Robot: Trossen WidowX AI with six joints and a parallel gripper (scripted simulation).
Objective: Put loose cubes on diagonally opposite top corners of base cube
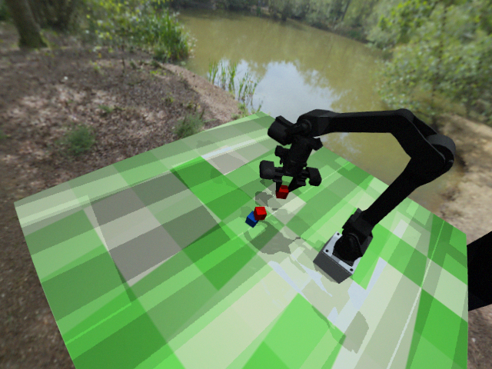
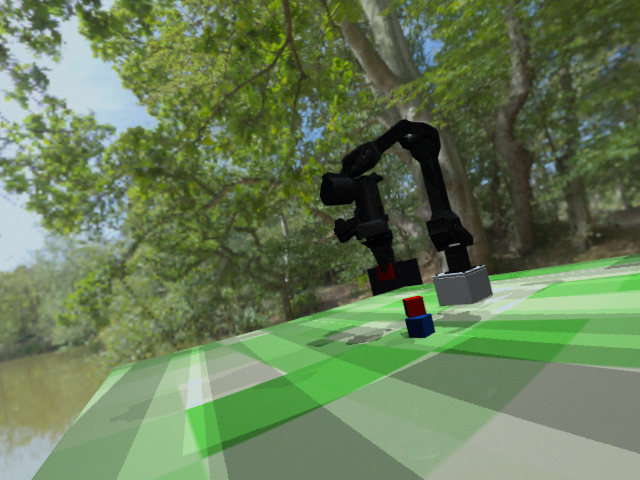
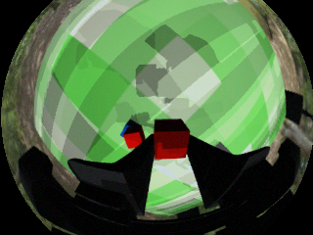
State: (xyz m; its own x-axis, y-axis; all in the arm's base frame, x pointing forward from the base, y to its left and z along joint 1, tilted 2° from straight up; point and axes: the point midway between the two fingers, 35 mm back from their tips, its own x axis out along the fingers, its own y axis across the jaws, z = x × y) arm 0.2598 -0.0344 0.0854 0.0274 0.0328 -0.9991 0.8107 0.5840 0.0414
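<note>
Now: gripper tip 20 mm short of the red cube, 70 mm to the right of it and 70 mm above it. From my gripper tip the other things lie so: blue base cube 40 mm ahead, 80 mm to the left, 110 mm below.
</note>
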